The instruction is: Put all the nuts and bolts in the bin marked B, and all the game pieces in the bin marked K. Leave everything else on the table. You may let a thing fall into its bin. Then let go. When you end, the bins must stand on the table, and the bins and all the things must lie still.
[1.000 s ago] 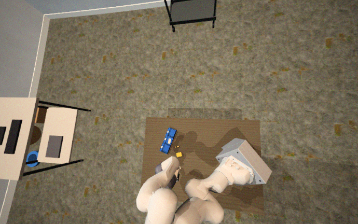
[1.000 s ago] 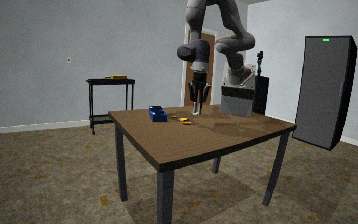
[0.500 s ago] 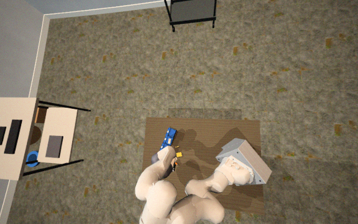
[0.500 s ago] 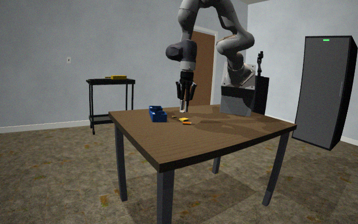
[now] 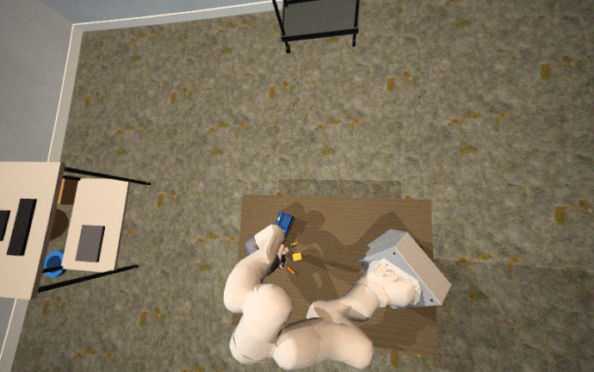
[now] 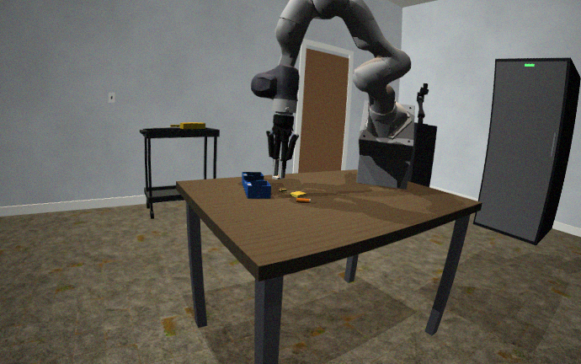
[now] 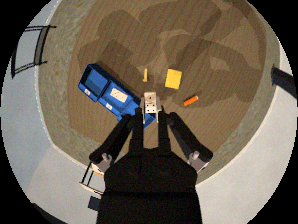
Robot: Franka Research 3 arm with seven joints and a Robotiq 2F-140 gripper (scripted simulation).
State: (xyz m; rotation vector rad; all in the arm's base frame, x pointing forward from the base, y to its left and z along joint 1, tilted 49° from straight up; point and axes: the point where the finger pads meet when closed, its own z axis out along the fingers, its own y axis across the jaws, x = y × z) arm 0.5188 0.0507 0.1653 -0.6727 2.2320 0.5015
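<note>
Right now the thin tan bolt is 9 cm below my hand, 5 cm to the right of it and 3 cm behind it. The rest, counted from my hand: yellow block (10 cm below, 8 cm behind, 1 cm to the left); pale beige piece (3 cm below); orange piece (10 cm to the left, 9 cm below, 7 cm behind).
</note>
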